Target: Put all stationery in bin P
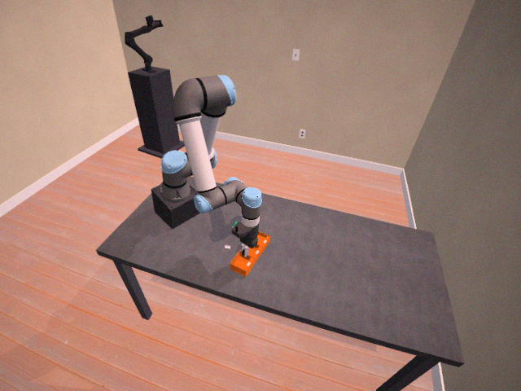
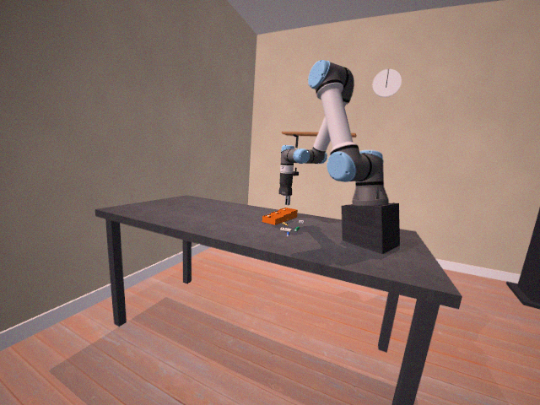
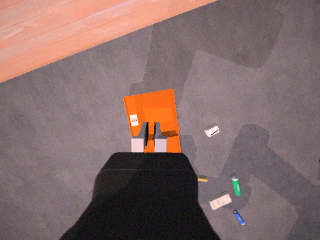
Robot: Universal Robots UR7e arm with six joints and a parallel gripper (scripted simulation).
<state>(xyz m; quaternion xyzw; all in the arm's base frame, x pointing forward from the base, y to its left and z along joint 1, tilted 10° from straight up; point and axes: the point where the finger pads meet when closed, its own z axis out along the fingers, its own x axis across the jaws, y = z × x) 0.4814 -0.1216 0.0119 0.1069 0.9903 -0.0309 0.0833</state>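
The orange three-part bin is 70 mm to the left of my hand and 70 mm below it. Round my hand: yellow bolt 80 mm behind, 160 mm to the left, 90 mm below; then white domino 130 mm behind, 240 mm to the left, 90 mm below; then green marker 170 mm behind, 200 mm to the left, 90 mm below.
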